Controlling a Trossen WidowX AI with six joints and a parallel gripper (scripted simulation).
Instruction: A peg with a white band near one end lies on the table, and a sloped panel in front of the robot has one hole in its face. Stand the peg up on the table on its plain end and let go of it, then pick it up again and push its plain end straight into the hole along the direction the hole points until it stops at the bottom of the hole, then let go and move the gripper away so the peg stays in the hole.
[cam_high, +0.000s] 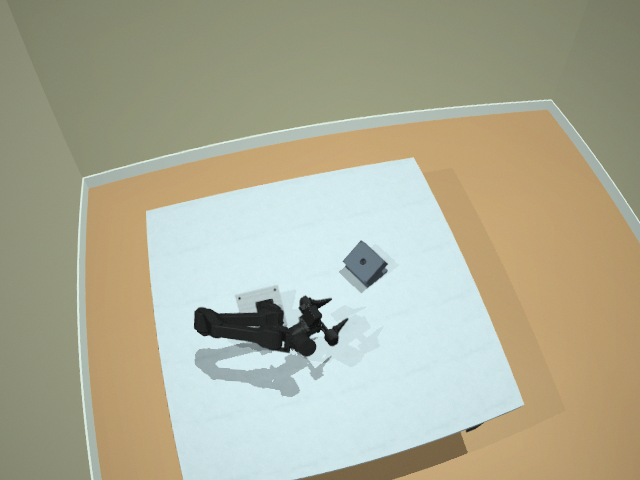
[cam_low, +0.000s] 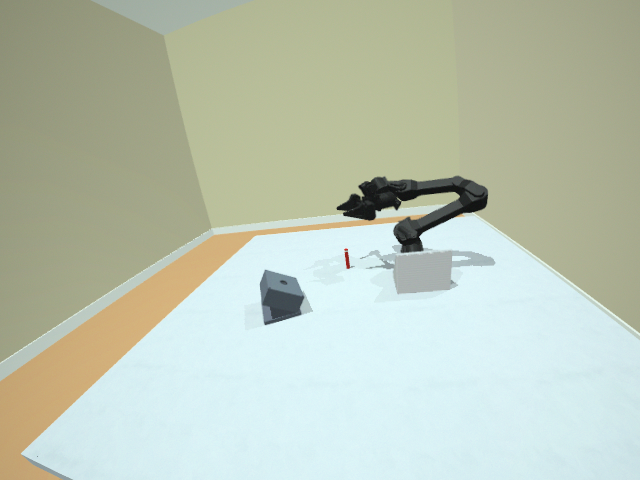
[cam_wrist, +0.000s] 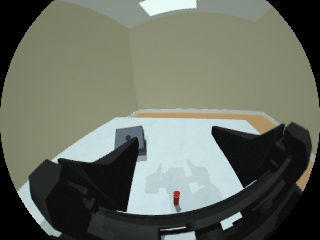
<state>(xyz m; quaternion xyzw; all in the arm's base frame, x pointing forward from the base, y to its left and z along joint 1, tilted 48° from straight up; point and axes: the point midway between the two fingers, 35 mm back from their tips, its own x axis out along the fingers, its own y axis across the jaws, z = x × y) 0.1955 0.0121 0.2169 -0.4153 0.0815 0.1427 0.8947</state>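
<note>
My gripper tip is 170 mm above the red peg. From my gripper tip the other things lie so: grey sloped panel: 180 mm ahead, 240 mm to the left, 160 mm below.
</note>
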